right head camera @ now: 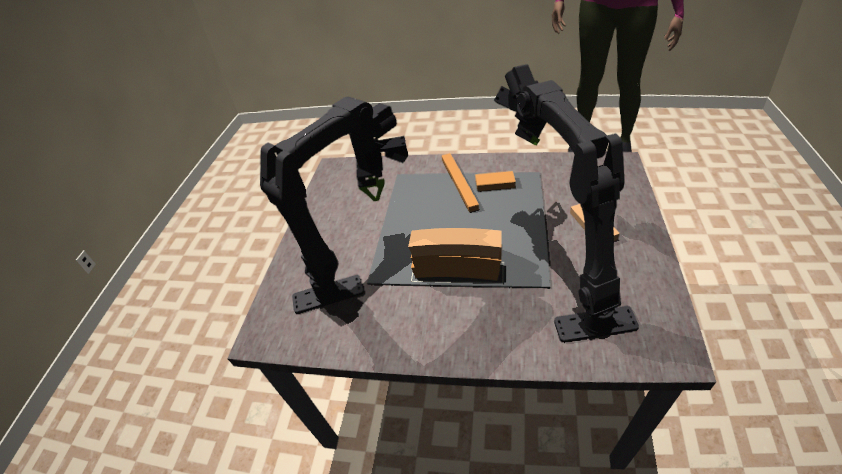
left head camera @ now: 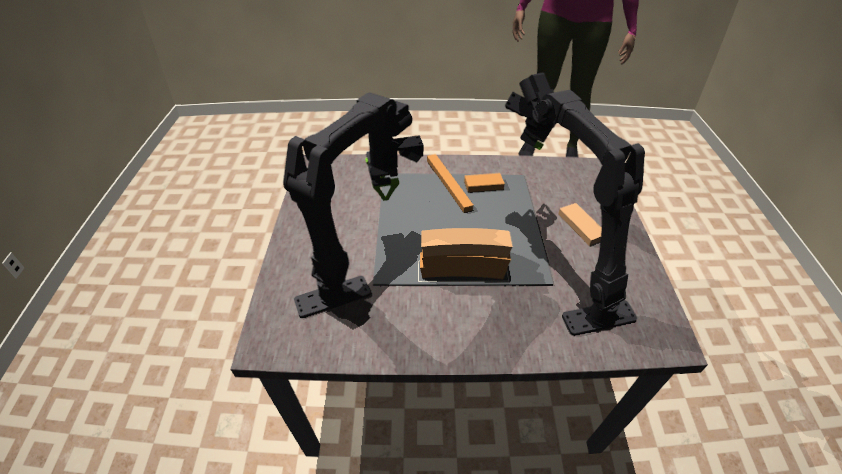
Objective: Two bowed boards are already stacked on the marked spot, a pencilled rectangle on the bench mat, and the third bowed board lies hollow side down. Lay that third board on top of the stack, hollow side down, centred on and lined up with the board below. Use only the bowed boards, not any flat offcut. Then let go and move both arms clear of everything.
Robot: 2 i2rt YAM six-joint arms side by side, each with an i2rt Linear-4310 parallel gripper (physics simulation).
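Frame: origin at the left arm's base, x left, y back, z up, level; millimetres.
Seen in the pictures: left gripper, fingertip midpoint: (right head camera: 375,191) (left head camera: 383,190); left arm's base at its link origin: (right head camera: 327,295) (left head camera: 332,297); right arm's base at its link origin: (right head camera: 596,324) (left head camera: 599,318).
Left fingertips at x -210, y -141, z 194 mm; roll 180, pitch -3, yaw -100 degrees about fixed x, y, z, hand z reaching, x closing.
Offsets run from my left fingertips to a thing's top centre. "spot": to the spot under its first point. Level surfaces: height alone.
A stack of bowed boards @(dx -158, dy +197, dz -57 mm) (left head camera: 465,253) (right head camera: 455,253) stands near the mat's front edge, over the pencilled rectangle @(spot: dx -35, dy +178, dz -165 mm) (left head camera: 418,272). The top board @(spot: dx -151, dy +199, dz -58 mm) (left head camera: 465,237) (right head camera: 454,237) arches upward, hollow side down, and its ends look roughly in line with the wood below. The dark lower part has a seam under the top board and a small corner showing at the left; the exact number of layers is hard to tell. My left gripper (left head camera: 386,195) (right head camera: 373,194) is open and empty, raised behind and left of the stack. My right gripper (left head camera: 535,144) (right head camera: 533,140) is open, high at the back right, far from the stack.
A long narrow bar @(dx -292, dy -166, dz -165 mm) (left head camera: 450,183) (right head camera: 460,183) lies slanted at the mat's back. A short flat block @(dx -400, dy -109, dz -162 mm) (left head camera: 484,181) (right head camera: 495,180) lies beside it. Another flat block @(dx -592, dy +191, dz -169 mm) (left head camera: 580,222) (right head camera: 579,217) lies right of the mat @(dz -188 mm) (left head camera: 406,206) (right head camera: 412,206), partly behind the right arm in the right head view.
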